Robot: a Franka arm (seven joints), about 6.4 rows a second.
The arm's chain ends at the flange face. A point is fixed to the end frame.
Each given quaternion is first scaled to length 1.
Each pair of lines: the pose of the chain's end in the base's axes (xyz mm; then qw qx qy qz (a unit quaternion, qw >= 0)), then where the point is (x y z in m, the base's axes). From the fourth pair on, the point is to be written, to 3 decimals.
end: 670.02 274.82 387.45 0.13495 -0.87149 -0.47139 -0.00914
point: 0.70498 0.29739 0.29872
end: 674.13 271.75 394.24 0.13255 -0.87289 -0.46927 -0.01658
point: 0.71054 0.29429 0.30608
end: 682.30 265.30 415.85 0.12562 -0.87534 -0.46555 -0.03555
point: 0.72240 0.28775 0.32929
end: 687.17 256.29 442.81 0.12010 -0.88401 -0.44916 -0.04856
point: 0.730 0.277 0.357
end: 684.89 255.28 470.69 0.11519 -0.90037 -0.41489 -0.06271
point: 0.731 0.273 0.386
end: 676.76 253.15 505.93 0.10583 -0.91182 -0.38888 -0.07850
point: 0.726 0.268 0.423
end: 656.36 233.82 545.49 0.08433 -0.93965 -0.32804 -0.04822
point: 0.702 0.237 0.459
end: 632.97 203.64 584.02 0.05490 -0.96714 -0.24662 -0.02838
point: 0.675 0.194 0.496
